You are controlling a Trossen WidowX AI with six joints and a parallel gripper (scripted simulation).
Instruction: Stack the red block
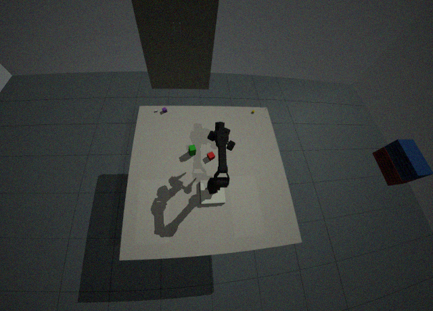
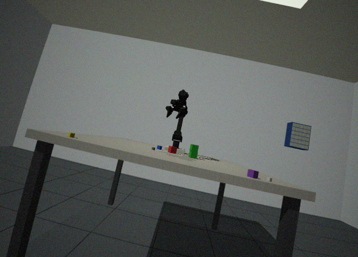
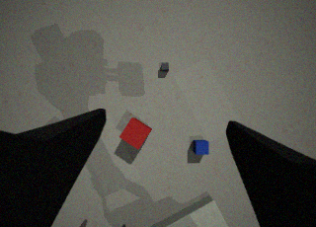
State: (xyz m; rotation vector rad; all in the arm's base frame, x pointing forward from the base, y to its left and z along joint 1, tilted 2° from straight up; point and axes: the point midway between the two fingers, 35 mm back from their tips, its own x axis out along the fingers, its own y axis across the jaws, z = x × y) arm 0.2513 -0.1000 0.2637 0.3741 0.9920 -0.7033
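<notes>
Now: gripper tip 1 cm short of the red block, 6 cm to the right of it and 24 cm above it. Round my gripper tip: blue block: 10 cm behind, 3 cm to the right, 24 cm below; then yellow block: 41 cm ahead, 49 cm to the right, 25 cm below; then purple block: 57 cm ahead, 37 cm to the left, 24 cm below.
</notes>
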